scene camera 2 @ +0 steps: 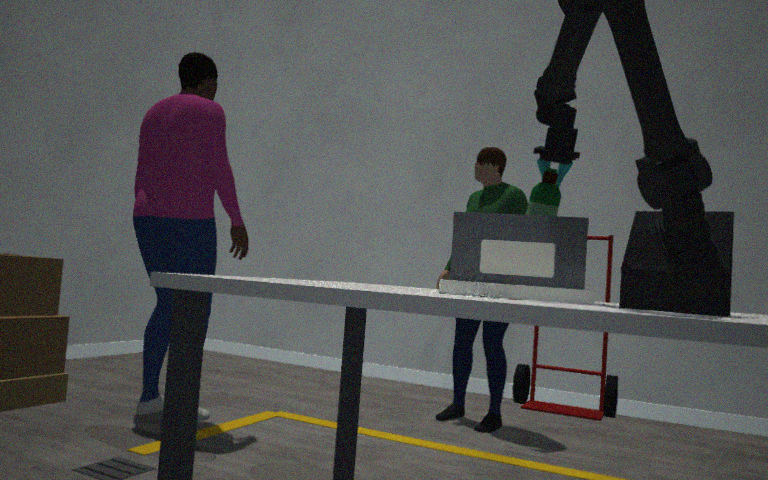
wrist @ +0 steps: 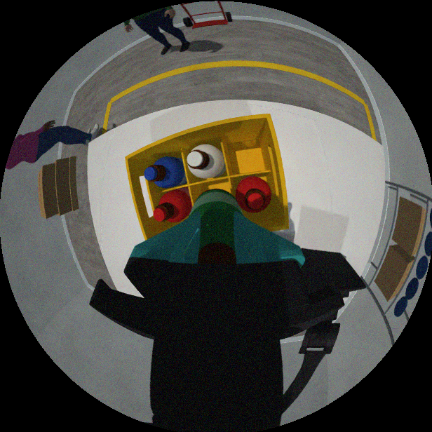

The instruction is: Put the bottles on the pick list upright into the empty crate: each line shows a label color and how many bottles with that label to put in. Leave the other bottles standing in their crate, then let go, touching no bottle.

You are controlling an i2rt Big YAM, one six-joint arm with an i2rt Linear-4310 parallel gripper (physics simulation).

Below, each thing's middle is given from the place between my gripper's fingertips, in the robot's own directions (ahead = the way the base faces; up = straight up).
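Scene:
My hand: 3 cm to the right of the green bottle [scene camera 2: 545,197], 1 cm short of it, 3 cm above it. From my hand, blue bottle [wrist: 168,171]: 14 cm ahead, 6 cm to the right, 19 cm below.

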